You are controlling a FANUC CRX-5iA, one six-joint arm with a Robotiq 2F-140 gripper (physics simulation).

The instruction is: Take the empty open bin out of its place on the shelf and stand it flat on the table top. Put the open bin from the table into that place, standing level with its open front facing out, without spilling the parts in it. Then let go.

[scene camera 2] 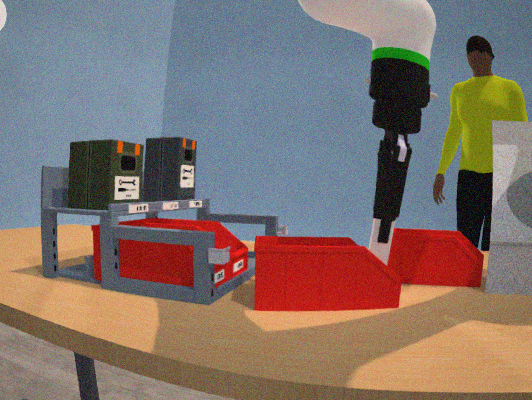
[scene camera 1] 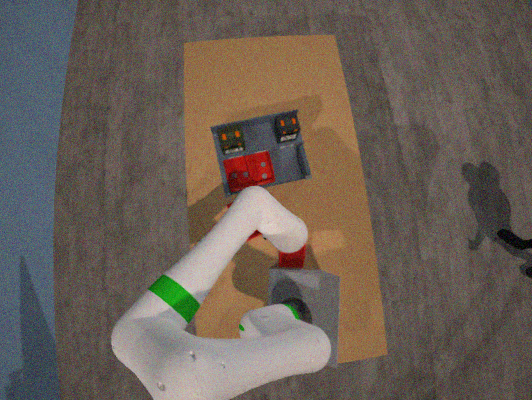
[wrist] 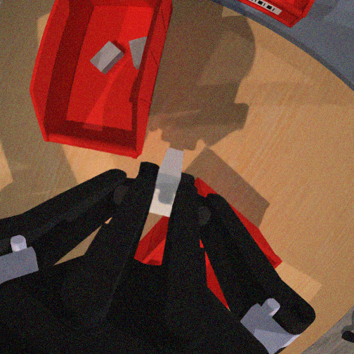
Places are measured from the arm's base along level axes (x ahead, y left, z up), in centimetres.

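Pixels of known places: arm's base at its link origin: (scene camera 1: 294, 317).
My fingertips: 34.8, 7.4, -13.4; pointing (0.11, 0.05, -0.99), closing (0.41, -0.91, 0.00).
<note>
For each thing: its top centre in the pictures, then the offset to it from my fingertips, as dx, dy, dz. "spot": a spot on its surface instead.
- empty red open bin at its top centre: (scene camera 2: 437, 232) (scene camera 1: 292, 247) -8.4, -8.0, +4.6
- red open bin with parts, top centre: (scene camera 2: 327, 241) +3.7, +11.4, +4.6
- blue-grey shelf at a spot on its surface: (scene camera 2: 109, 250) spot: +27.7, +24.1, +2.4
- green case at its top centre: (scene camera 2: 107, 143) (scene camera 1: 230, 135) +35.0, +17.9, +16.8
- dark grey case at its top centre: (scene camera 2: 171, 139) (scene camera 1: 288, 122) +40.1, -4.6, +19.3
My gripper (scene camera 2: 381, 250) (wrist: 171, 164) is shut and empty, its pale pads together, pointing down low over the table. The empty red open bin (scene camera 1: 292, 258) (scene camera 2: 436, 260) (wrist: 150, 251) stands flat on the table, partly hidden by the fingers in the wrist view. The red open bin with parts (scene camera 2: 325, 280) (wrist: 89, 95) stands level between it and the shelf, with grey blocks inside; the arm mostly hides it in scene camera 1. The blue-grey shelf (scene camera 2: 109, 250) (wrist: 334, 47) has a vacant place (scene camera 1: 290, 167) at the right of its lower level in scene camera 1.
Red bins (scene camera 1: 250, 170) (scene camera 2: 156, 262) stand beside the vacant place. A green case (scene camera 1: 232, 139) (scene camera 2: 102, 175) and a dark grey case (scene camera 1: 287, 127) (scene camera 2: 167, 170) stand on the upper shelf. A grey box (scene camera 1: 322, 295) (scene camera 2: 510, 265) stands beyond the empty bin. A person (scene camera 2: 485, 120) stands behind the table.
</note>
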